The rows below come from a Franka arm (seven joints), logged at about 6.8 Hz.
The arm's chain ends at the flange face. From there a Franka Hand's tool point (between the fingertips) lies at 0.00 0.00 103.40 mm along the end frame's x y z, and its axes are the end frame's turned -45 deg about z.
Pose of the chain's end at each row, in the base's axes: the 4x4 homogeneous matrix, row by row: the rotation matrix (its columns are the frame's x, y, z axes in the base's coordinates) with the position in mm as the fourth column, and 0 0 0 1 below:
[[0.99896, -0.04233, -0.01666, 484.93], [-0.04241, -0.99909, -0.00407, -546.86], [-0.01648, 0.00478, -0.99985, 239.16], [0, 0, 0, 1]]
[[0.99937, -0.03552, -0.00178, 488.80], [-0.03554, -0.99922, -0.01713, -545.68], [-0.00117, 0.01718, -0.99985, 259.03], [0, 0, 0, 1]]
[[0.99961, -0.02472, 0.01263, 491.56], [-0.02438, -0.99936, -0.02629, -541.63], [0.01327, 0.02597, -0.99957, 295.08], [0, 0, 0, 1]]
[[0.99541, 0.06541, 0.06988, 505.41], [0.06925, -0.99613, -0.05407, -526.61], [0.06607, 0.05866, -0.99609, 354.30], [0, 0, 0, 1]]
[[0.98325, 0.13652, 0.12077, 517.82], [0.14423, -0.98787, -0.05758, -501.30], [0.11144, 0.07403, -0.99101, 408.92], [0, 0, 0, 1]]
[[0.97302, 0.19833, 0.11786, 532.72], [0.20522, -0.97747, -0.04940, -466.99], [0.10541, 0.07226, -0.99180, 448.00], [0, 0, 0, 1]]
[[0.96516, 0.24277, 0.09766, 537.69], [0.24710, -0.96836, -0.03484, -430.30], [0.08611, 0.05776, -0.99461, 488.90], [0, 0, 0, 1]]
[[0.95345, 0.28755, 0.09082, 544.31], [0.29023, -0.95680, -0.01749, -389.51], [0.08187, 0.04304, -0.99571, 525.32], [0, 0, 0, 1]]
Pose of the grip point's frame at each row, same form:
[[0.73630, 0.67644, -0.01666, 483.21], [0.67647, -0.73645, -0.00407, -547.28], [-0.01503, -0.00827, -0.99985, 135.78], [0, 0, 0, 1]]
[[0.73178, 0.68154, -0.00178, 488.62], [0.68142, -0.73169, -0.01713, -547.45], [-0.01298, 0.01132, -0.99985, 155.65], [0, 0, 0, 1]]
[[0.72431, 0.68935, 0.01263, 492.87], [0.68941, -0.72389, -0.02629, -544.35], [-0.00898, 0.02775, -0.99957, 191.72], [0, 0, 0, 1]]
[[0.65761, 0.75011, 0.06988, 512.64], [0.75334, -0.65540, -0.05407, -532.20], [0.00524, 0.08820, -0.99609, 251.30], [0, 0, 0, 1]]
[[0.59873, 0.79180, 0.12077, 530.31], [0.80052, -0.59654, -0.05758, -507.25], [0.02645, 0.13115, -0.99101, 306.45], [0, 0, 0, 1]]
[[0.54779, 0.82827, 0.11786, 544.91], [0.83629, -0.54606, -0.04940, -472.10], [0.02344, 0.12563, -0.99180, 345.45], [0, 0, 0, 1]]
[[0.51081, 0.85414, 0.09766, 547.79], [0.85946, -0.51001, -0.03484, -433.90], [0.02005, 0.10173, -0.99461, 386.06], [0, 0, 0, 1]]
[[0.47086, 0.87752, 0.09082, 553.70], [0.88178, -0.47134, -0.01749, -391.32], [0.02746, 0.08832, -0.99571, 422.36], [0, 0, 0, 1]]

